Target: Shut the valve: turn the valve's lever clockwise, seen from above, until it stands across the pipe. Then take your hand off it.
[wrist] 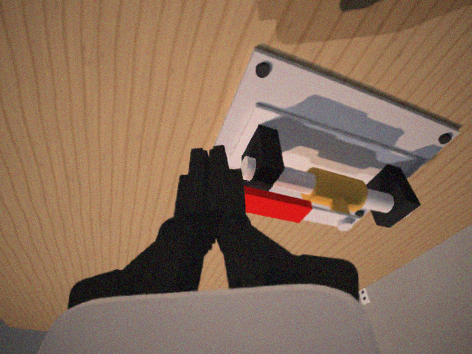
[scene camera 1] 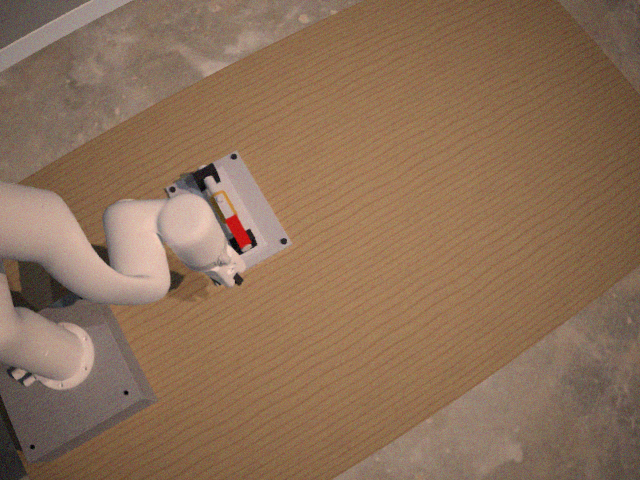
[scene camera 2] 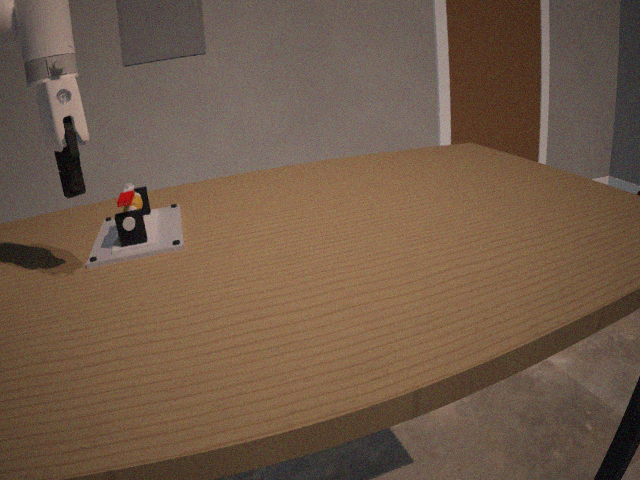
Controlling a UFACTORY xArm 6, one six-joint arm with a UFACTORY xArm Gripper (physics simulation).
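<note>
The valve's lever has a red grip point(scene camera 1: 238, 231) point(scene camera 2: 125, 198) point(wrist: 277, 204) and lies along the pipe point(scene camera 1: 210, 182) point(wrist: 380, 200), in line with it. The brass valve body point(wrist: 340, 187) point(scene camera 2: 137, 202) sits between two black blocks point(scene camera 2: 130, 227) point(wrist: 265, 155) on a light grey plate point(scene camera 1: 258, 198) point(scene camera 2: 166, 227) point(wrist: 300, 72). My gripper point(scene camera 2: 74, 195) point(wrist: 213, 166) point(scene camera 1: 237, 279) is shut and empty. It hangs above the table, higher than the lever, beyond the red end of the lever and off the plate's edge. In the wrist view its fingers hide the tip of the red grip.
The plate lies on the wooden table point(scene camera 1: 413, 206) point(scene camera 2: 336, 289), with dark bolts at its corners. The arm's grey base plate point(scene camera 1: 98, 408) is at the lower left in scene camera 1. The arm covers part of the valve's plate there. A grey wall point(scene camera 2: 310, 77) stands behind the table.
</note>
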